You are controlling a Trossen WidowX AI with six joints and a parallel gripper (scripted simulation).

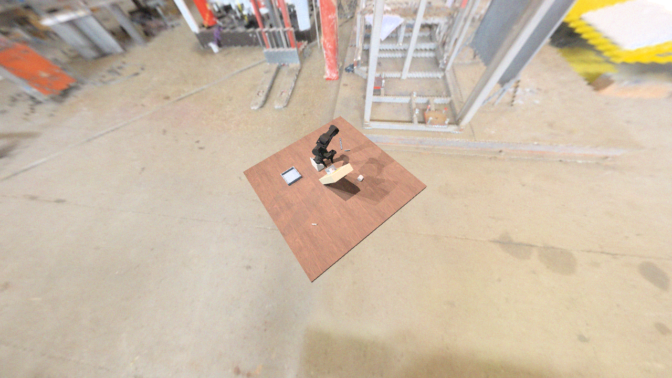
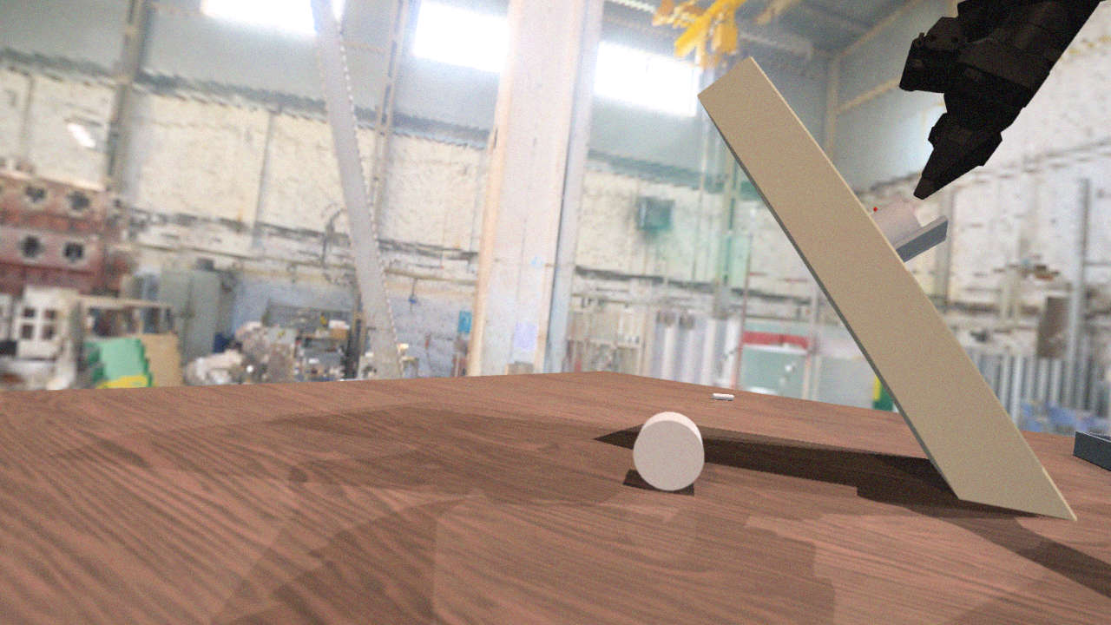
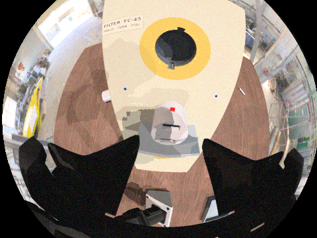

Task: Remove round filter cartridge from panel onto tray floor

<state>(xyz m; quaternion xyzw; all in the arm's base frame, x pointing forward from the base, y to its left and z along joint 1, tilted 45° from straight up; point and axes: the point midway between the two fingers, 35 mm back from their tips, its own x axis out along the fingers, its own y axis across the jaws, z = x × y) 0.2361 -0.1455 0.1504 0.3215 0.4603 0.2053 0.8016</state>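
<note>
Now: gripper tip 310 mm past the grey tray, 290 mm to the left of it and 260 mm above it. Round my gripper tip: small white bit (370 mm to the right, 260 mm below, 260 mm ahead).
</note>
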